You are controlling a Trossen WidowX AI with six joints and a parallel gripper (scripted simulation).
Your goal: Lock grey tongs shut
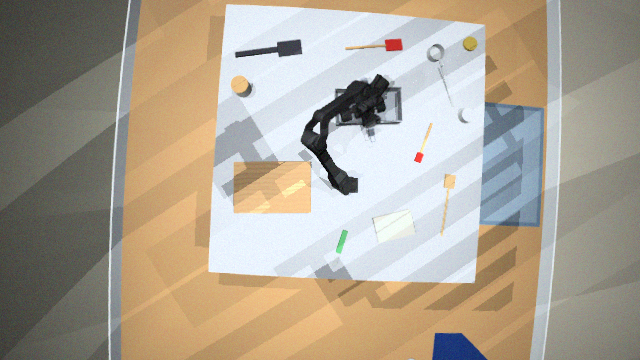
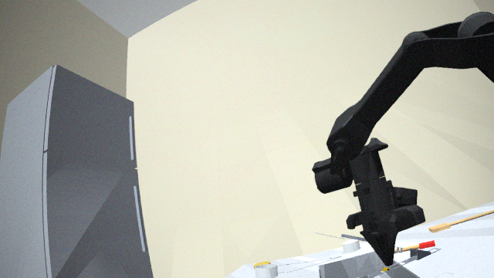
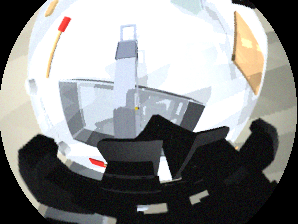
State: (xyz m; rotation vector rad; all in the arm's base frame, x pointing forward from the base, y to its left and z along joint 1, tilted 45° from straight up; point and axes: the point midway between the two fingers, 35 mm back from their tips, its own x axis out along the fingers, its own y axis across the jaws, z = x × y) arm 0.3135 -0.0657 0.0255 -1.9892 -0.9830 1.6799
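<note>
Right now my gripper tip is 50 mm to the left of the roasting tin, 50 mm short of it and 50 mm above it. From my gripper tip the other things lie so: wooden board: 390 mm to the left, 330 mm behind, 70 mm below; then red spatula: 360 mm ahead, 110 mm to the right, 70 mm below; then black spatula: 400 mm to the left, 330 mm ahead, 70 mm below.
</note>
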